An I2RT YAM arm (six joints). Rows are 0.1 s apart.
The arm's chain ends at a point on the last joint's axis. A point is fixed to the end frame.
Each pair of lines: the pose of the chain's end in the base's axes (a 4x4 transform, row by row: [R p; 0 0 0 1], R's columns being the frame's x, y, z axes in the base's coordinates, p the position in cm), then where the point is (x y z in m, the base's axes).
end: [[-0.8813, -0.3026, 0.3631, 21.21], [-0.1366, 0.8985, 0.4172, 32.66], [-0.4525, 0.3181, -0.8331, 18.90], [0, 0, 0, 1]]
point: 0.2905 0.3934 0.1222
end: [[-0.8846, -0.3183, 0.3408, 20.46], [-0.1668, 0.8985, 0.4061, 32.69], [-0.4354, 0.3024, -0.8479, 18.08], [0, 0, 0, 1]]
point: 0.2805 0.3939 0.1113
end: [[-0.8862, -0.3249, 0.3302, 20.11], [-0.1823, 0.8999, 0.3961, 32.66], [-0.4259, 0.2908, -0.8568, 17.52], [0, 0, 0, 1]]
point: 0.2757 0.3932 0.1040
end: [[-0.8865, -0.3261, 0.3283, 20.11], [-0.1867, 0.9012, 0.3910, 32.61], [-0.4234, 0.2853, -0.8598, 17.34], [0, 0, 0, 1]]
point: 0.2755 0.3924 0.1017
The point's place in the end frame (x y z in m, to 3 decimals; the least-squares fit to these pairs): -0.048 0.015 0.112
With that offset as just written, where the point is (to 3 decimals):
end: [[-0.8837, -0.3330, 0.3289, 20.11], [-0.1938, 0.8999, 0.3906, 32.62], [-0.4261, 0.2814, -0.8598, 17.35], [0, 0, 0, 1]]
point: 0.275 0.393 0.102
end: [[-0.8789, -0.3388, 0.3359, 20.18], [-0.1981, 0.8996, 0.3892, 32.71], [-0.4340, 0.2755, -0.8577, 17.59], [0, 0, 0, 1]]
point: 0.277 0.394 0.105
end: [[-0.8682, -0.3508, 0.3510, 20.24], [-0.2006, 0.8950, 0.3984, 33.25], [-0.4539, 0.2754, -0.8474, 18.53], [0, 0, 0, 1]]
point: 0.278 0.400 0.116
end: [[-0.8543, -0.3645, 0.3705, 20.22], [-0.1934, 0.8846, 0.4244, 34.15], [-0.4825, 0.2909, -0.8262, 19.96], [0, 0, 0, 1]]
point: 0.279 0.412 0.135
